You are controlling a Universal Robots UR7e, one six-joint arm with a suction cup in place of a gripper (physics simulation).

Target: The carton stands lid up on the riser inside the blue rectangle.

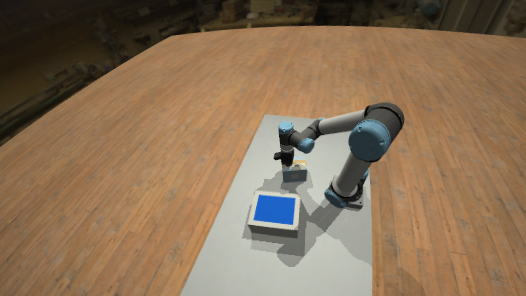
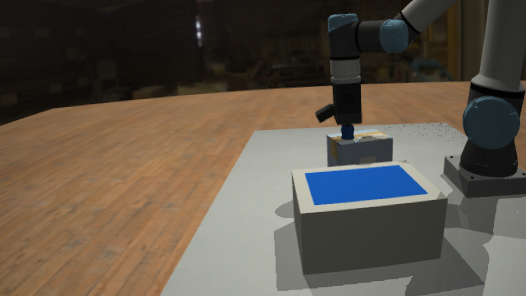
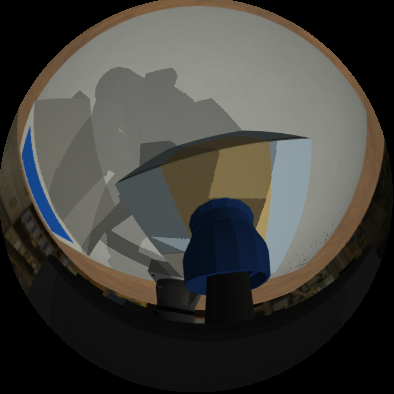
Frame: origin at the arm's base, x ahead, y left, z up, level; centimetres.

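Seen in the pictures: hand at its tool point: (image 2: 347, 137) (image 3: 221, 226); arm's base at its link origin: (image 2: 488, 165) (image 3: 178, 286).
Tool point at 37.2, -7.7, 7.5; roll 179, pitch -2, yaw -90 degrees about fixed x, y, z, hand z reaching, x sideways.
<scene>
Offsets run from my tool point to a thing's top centre, as dx, dy, dz. "pt": to the spot under its first point. Level surfaces: height alone.
The carton {-3.3, -1.3, -0.1} (image 1: 296, 175) (image 2: 361, 150) (image 3: 240, 165) is a small grey-blue box with brown tape across its lid. It stands lid up on the grey mat {dz -12.3} (image 1: 232, 258) (image 2: 238, 220), just behind the riser. My suction cup (image 1: 287, 165) (image 2: 347, 133) (image 3: 222, 220) points straight down and rests on the left part of the carton's lid, with suction off. The riser {+1.6, +30.2, -0.3} (image 1: 273, 230) (image 2: 356, 235) is a pale grey block with the blue rectangle {pt +1.4, +30.4, -0.3} (image 1: 275, 209) (image 2: 359, 183) (image 3: 34, 183) on its top. Nothing stands on the rectangle.
The arm's base (image 1: 347, 198) is bolted to the mat to the right of the carton and the riser. The mat lies on a wide wooden floor (image 1: 203, 103) (image 2: 174, 147). A dark warehouse lies beyond.
</scene>
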